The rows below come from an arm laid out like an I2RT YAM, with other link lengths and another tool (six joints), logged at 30 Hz.
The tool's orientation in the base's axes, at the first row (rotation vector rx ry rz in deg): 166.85 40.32 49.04
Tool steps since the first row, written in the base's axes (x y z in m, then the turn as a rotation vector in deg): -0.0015 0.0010 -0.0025 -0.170 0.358 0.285; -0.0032 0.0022 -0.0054 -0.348 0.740 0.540; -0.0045 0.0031 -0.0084 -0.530 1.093 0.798; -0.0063 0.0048 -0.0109 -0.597 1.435 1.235; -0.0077 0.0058 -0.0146 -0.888 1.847 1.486; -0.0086 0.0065 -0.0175 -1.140 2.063 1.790; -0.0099 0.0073 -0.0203 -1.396 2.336 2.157; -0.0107 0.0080 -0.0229 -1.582 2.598 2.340
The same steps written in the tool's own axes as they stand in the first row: -0.0020 -0.0019 0.0014 0.171 -0.350 -0.294; -0.0042 -0.0041 0.0031 0.332 -0.729 -0.565; -0.0063 -0.0059 0.0051 0.478 -1.083 -0.843; -0.0082 -0.0085 0.0065 0.797 -1.353 -1.215; -0.0107 -0.0106 0.0090 0.884 -1.806 -1.538; -0.0125 -0.0120 0.0110 0.942 -2.060 -1.905; -0.0146 -0.0137 0.0128 1.055 -2.357 -2.322; -0.0162 -0.0150 0.0147 1.121 -2.642 -2.548
